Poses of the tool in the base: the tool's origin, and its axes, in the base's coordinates. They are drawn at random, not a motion.
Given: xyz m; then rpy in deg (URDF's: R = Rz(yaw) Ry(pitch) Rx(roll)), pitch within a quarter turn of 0, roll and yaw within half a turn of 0.
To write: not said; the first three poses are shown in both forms.
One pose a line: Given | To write
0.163, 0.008, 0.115, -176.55, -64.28, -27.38 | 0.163, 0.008, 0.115, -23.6, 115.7, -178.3
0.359, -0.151, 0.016, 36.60, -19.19, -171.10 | 0.359, -0.151, 0.016, 75.0, 40.7, 120.3
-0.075, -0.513, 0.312, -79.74, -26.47, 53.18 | -0.075, -0.513, 0.312, 147.8, 80.8, -116.8
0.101, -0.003, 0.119, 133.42, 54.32, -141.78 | 0.101, -0.003, 0.119, 90.7, 113.6, 27.5
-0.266, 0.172, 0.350, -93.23, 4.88, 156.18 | -0.266, 0.172, 0.350, -113.5, 93.2, -85.1
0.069, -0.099, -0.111, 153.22, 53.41, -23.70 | 0.069, -0.099, -0.111, -171.5, 122.2, 18.5
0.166, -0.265, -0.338, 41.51, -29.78, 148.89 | 0.166, -0.265, -0.338, 29.6, 49.5, 130.8
